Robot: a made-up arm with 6 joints.
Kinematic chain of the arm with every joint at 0, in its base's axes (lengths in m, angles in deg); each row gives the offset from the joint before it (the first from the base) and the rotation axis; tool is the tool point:
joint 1: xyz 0 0 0.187 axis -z
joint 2: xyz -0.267 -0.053 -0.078 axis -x
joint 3: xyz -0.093 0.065 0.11 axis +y
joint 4: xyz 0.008 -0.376 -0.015 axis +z
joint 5: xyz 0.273 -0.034 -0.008 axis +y
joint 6: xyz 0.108 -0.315 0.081 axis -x
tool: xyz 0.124 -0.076 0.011
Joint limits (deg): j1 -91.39..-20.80 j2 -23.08..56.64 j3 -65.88..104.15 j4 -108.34..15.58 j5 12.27..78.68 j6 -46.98..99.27
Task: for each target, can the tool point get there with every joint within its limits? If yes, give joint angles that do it. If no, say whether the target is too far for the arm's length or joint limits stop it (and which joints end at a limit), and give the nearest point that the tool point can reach.
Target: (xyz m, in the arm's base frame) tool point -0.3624 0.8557 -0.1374
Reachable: no: joint limits stop it (at a limit: joint 1, joint 2, joint 4, joint 6) | nearest point 0.4376 0.2331 -0.1918 | short by 1.015 m
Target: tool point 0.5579 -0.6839 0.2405
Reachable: yes | joints -36.96 3.77 -14.79 -14.26 39.51 -33.04
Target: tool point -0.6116 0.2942 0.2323
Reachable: no: joint limits stop it (at a limit: joint 1, joint 2, joint 4, joint 5, joint 6) | nearest point -0.5357 0.0087 0.8915 | short by 0.722 m
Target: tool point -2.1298 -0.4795 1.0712
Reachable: no: too far | nearest point -0.7970 -0.4150 0.7754 | short by 1.367 m
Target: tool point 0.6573 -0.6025 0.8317
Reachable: yes | joints -85.72 21.23 69.26 -86.54 35.65 20.14
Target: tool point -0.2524 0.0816 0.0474
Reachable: no: joint limits stop it (at a limit: joint 1, joint 2, joint 4, joint 6) | nearest point 0.0930 0.2508 0.6497 | short by 0.715 m
